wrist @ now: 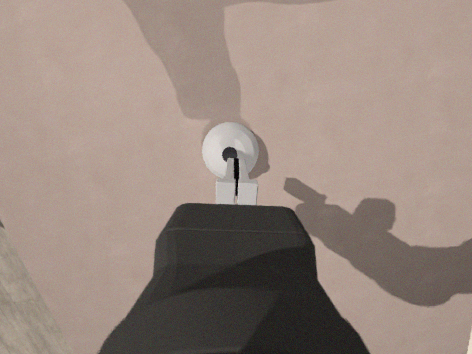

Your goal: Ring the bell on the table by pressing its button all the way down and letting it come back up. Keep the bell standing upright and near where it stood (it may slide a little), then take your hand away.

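Frame: origin at the arm's base, x left, y ahead, z down, level; metres.
Seen in the pictures: gripper, between the fingertips: (235,169).
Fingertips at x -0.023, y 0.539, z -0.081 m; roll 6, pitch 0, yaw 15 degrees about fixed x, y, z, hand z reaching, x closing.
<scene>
Offsets run from my fingertips to a thing's top centre. Level surfaces: height alone.
The bell @[dx -0.004, dy -0.011, dz +0.043 m] (215,146) is a white dome with a small dark button @[dx -0.004, dy -0.011, dz +0.043 m] (229,153) at its top. It stands upright on the table, a little above the middle of the wrist view. My gripper (235,169) is shut and empty. Its fingertips overlap the near side of the dome in the view, and the tips' front edge lies right at the button's lower right edge. Most of the button shows beyond the tips. The height of the tips above the bell is hard to tell from here.
The pinkish tabletop @[dz +0.110 m] (100,150) surrounds the bell. Shadows of the arm fall on it at the top and at the right. A greyish, wood-like surface (20,300) shows at the lower left, past the table's edge.
</scene>
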